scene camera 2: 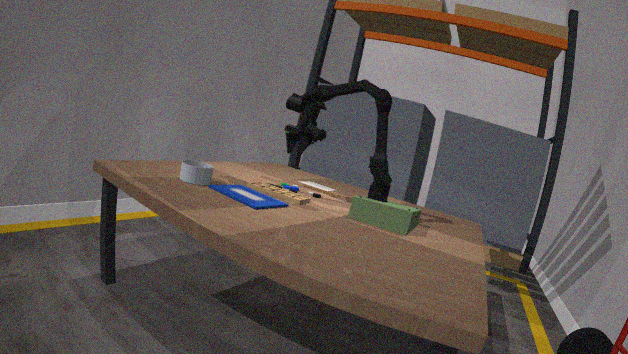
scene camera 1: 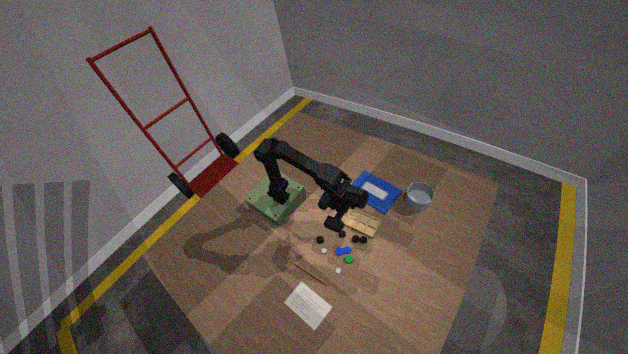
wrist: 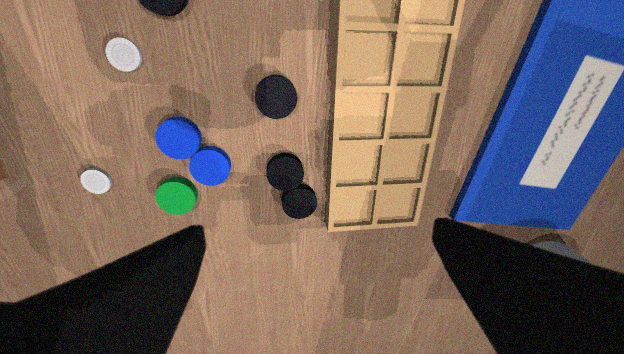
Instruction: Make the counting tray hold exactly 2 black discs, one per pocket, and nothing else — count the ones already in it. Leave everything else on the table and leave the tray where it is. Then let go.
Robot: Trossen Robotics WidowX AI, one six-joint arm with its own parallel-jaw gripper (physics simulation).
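The wooden counting tray [scene camera 1: 371,228] [scene camera 2: 306,201] [wrist: 394,90] has two columns of pockets. The pockets showing in the wrist view look empty; its far end is cut off there. Beside it lie a black disc [scene camera 1: 342,233] [wrist: 276,96] and two touching black discs [wrist: 285,171] [wrist: 299,201]. Another black disc [scene camera 1: 320,240] [wrist: 164,4] lies farther off. Two touching blue discs [wrist: 178,138] [wrist: 210,165], a green disc [scene camera 1: 349,259] [wrist: 176,195] and two white discs [wrist: 123,54] [wrist: 95,181] lie left in the wrist view. My gripper [wrist: 321,232] is open and empty, above the table.
A blue flat object [scene camera 1: 393,200] [scene camera 2: 267,204] [wrist: 505,165] with a white label lies beside the tray. A grey bowl [scene camera 1: 420,200] [scene camera 2: 196,174] stands beyond it. A printed sheet [scene camera 1: 308,305] and a thin stick [scene camera 1: 310,272] lie past the discs. The arm stands on a green base [scene camera 2: 382,215].
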